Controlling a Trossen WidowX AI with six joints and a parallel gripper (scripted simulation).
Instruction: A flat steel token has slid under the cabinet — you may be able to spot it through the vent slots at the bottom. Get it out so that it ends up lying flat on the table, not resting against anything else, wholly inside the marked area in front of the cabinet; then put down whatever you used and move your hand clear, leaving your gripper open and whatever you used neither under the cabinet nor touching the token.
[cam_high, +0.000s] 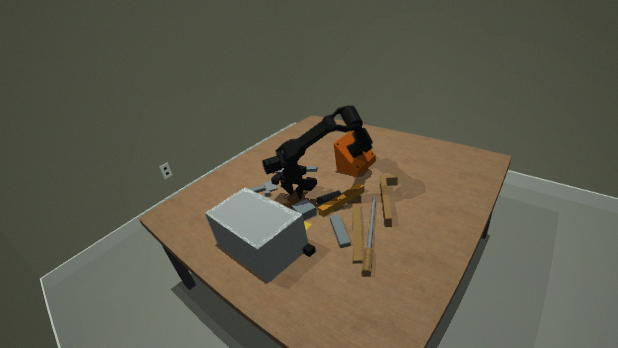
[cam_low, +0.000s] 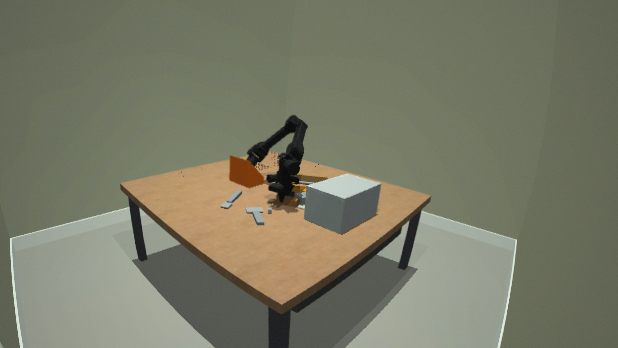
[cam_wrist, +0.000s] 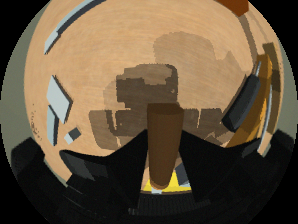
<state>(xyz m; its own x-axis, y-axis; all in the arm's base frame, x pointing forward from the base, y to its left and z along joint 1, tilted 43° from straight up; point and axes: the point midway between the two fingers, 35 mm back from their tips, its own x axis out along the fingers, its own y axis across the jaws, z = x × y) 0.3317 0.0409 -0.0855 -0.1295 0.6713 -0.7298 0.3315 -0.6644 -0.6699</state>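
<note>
My gripper tip is now 100 mm to the right of the grey block, 40 mm short of it and 10 mm below it. The rest, counted from my gripper tip: wooden stick (330 mm to the left); then orange bar (160 mm to the left, 100 mm behind, 10 mm above); then grey t-piece (190 mm to the right, 50 mm ahead).
</note>
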